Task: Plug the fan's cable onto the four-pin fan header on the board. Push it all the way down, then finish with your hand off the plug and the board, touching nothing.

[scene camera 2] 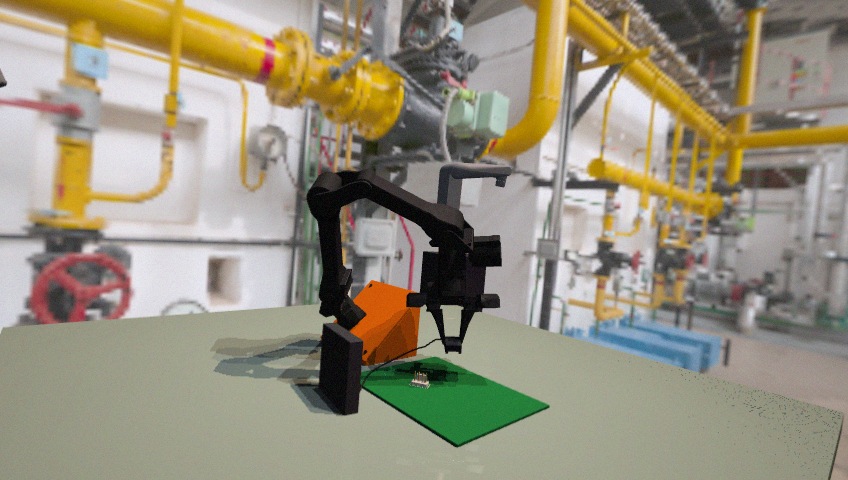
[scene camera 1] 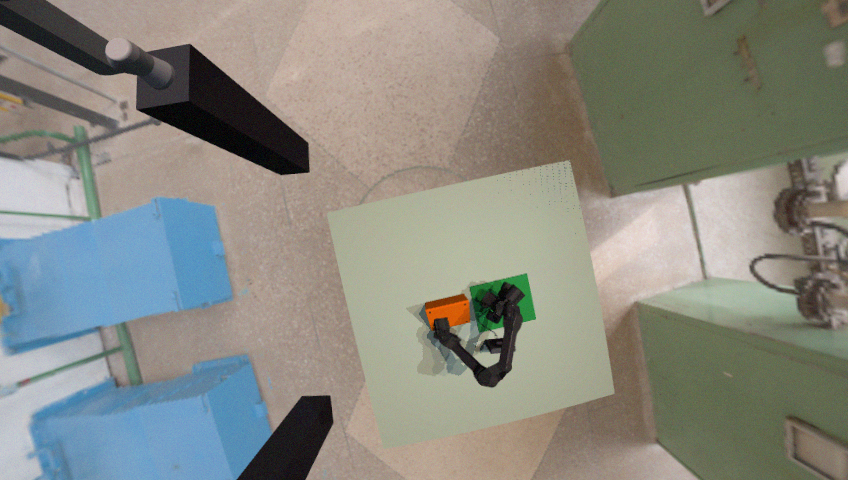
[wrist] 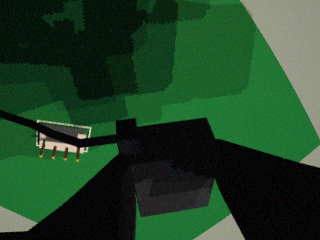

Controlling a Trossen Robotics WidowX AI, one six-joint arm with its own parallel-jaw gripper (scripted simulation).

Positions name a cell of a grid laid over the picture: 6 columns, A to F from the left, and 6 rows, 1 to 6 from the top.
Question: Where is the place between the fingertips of my gripper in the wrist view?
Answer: At D4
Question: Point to a green board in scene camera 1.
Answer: At D4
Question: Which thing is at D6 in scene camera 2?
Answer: A green board.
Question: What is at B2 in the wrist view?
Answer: A green board.
